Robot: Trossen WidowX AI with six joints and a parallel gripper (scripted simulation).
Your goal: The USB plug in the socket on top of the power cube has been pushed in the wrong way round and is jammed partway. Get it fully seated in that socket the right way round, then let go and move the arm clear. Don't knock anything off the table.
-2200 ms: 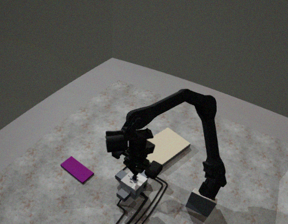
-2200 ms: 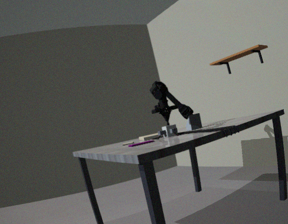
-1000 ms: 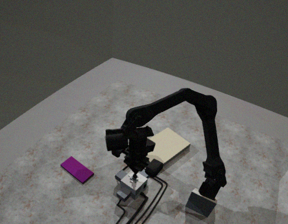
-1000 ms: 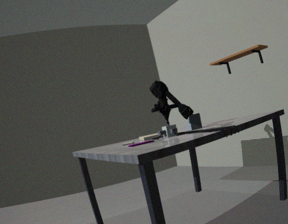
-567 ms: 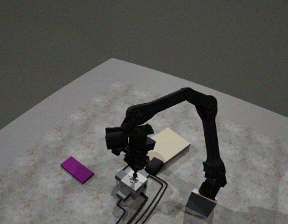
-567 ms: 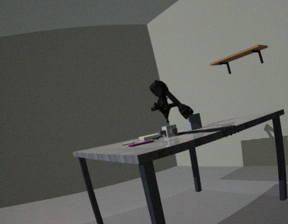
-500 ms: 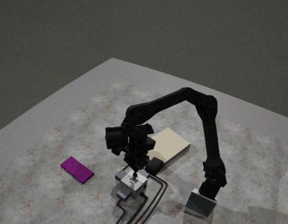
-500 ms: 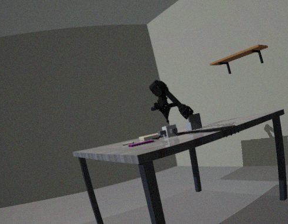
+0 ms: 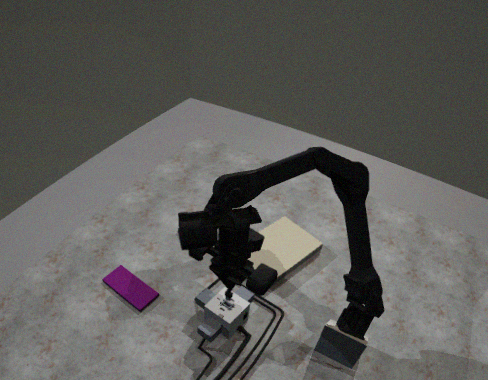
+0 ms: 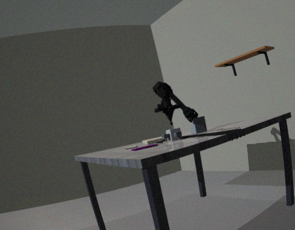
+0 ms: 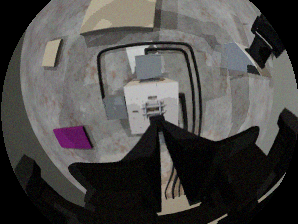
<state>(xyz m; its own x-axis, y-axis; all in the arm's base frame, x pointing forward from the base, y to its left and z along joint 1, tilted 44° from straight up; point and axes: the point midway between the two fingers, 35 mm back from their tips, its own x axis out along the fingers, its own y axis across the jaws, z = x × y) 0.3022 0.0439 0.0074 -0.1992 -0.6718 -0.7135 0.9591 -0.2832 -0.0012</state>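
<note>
My gripper tip is 20 mm above the black USB plug. The rest, counted from my gripper tip: cream slab: 30 mm behind, 270 mm to the right, 120 mm below; purple flat card: 270 mm ahead, 30 mm to the left, 130 mm below; cream tile: 210 mm ahead, 240 mm to the right, 130 mm below.
</note>
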